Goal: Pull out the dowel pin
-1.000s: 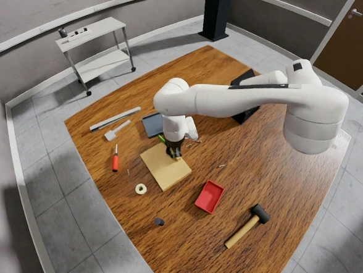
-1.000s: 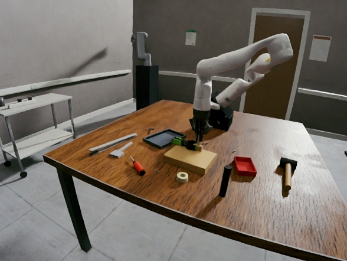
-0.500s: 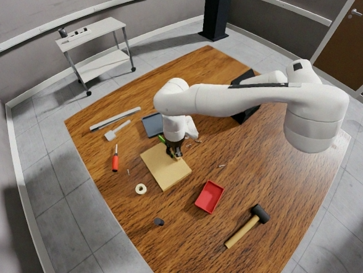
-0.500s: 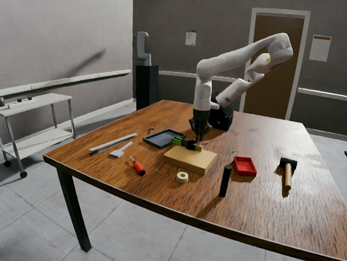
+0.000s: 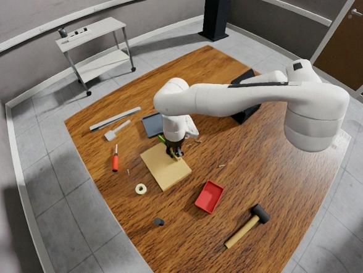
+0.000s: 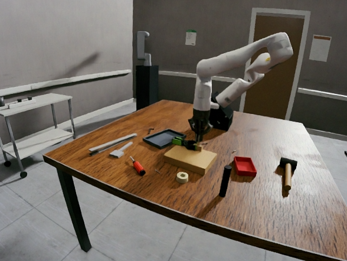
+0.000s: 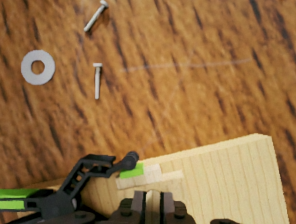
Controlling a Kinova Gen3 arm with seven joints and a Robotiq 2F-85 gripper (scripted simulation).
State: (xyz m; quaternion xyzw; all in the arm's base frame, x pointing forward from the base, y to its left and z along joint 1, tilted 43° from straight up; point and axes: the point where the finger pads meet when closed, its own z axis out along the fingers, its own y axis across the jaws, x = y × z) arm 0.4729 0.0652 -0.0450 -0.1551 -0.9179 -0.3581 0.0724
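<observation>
My hand is 2 cm above the pale dowel pin. The rest, counted from my hand: wooden block (5 cm below); bench board (5 cm ahead, 1 cm to the right, 7 cm below); red bin (23 cm to the left, 9 cm below).
</observation>
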